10 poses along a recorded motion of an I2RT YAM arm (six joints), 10 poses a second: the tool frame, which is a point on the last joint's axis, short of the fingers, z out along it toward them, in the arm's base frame.
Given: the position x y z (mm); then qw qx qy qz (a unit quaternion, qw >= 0).
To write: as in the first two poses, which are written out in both.
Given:
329 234 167 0.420 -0.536 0.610 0.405
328 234 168 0.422 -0.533 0.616 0.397
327 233 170 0.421 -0.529 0.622 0.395
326 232 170 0.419 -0.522 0.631 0.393
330 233 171 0.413 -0.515 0.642 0.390
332 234 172 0.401 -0.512 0.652 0.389
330 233 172 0.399 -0.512 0.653 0.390
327 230 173 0.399 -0.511 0.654 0.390
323 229 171 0.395 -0.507 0.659 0.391
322 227 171 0.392 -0.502 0.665 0.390
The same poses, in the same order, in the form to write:
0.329 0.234 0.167 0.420 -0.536 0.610 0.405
0.328 0.234 0.168 0.422 -0.533 0.616 0.397
0.327 0.233 0.170 0.421 -0.529 0.622 0.395
0.326 0.232 0.170 0.419 -0.522 0.631 0.393
0.330 0.233 0.171 0.413 -0.515 0.642 0.390
0.332 0.234 0.172 0.401 -0.512 0.652 0.389
0.330 0.233 0.172 0.399 -0.512 0.653 0.390
0.327 0.230 0.173 0.399 -0.511 0.654 0.390
0.323 0.229 0.171 0.395 -0.507 0.659 0.391
0.322 0.227 0.171 0.392 -0.502 0.665 0.390

